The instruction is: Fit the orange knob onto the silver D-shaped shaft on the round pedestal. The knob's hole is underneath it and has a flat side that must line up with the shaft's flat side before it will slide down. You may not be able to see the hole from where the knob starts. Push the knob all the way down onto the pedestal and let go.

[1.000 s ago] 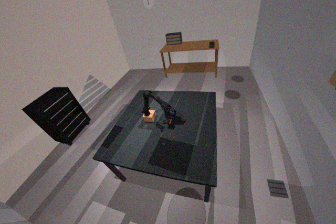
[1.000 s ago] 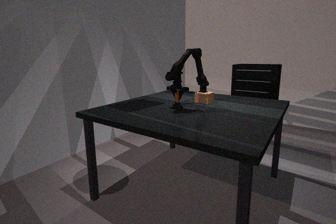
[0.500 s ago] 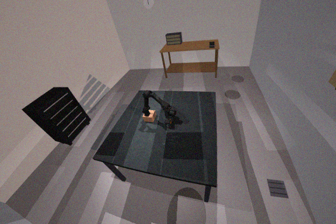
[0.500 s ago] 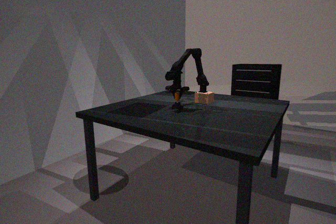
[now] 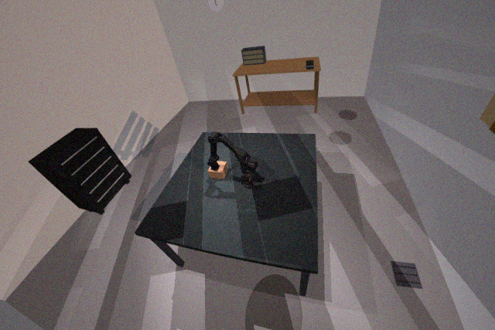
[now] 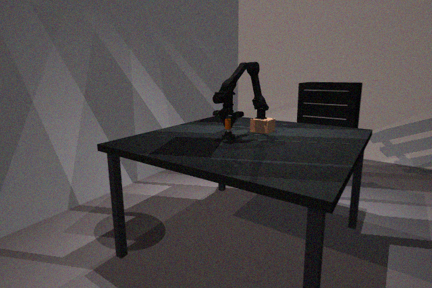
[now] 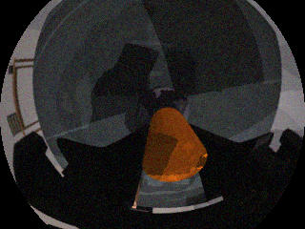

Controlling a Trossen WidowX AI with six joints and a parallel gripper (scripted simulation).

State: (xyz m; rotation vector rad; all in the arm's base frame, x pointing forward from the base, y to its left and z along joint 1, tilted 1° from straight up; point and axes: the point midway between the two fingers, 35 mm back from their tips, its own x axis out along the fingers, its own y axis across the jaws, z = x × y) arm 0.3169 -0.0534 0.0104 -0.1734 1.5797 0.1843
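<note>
My gripper tip is now 3 cm below the orange knob. The rest, counted from my gripper tip: round pedestal: 4 cm below.
</note>
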